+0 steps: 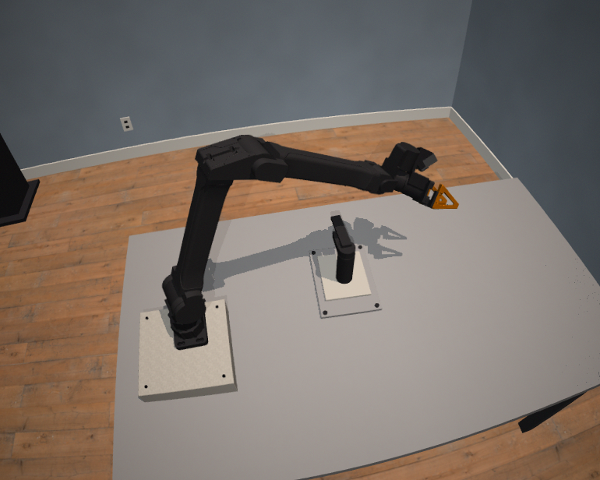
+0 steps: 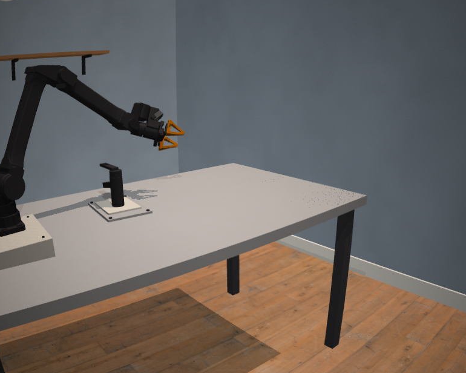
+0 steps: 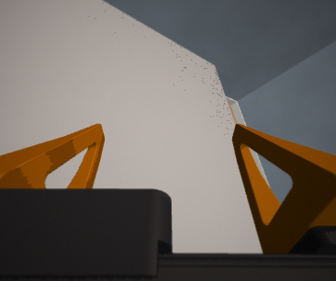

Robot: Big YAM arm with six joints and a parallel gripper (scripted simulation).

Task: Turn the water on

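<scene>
Right now the flat lever is 300 mm behind my hand, 40 mm to the left of it and 70 mm below it.
</scene>
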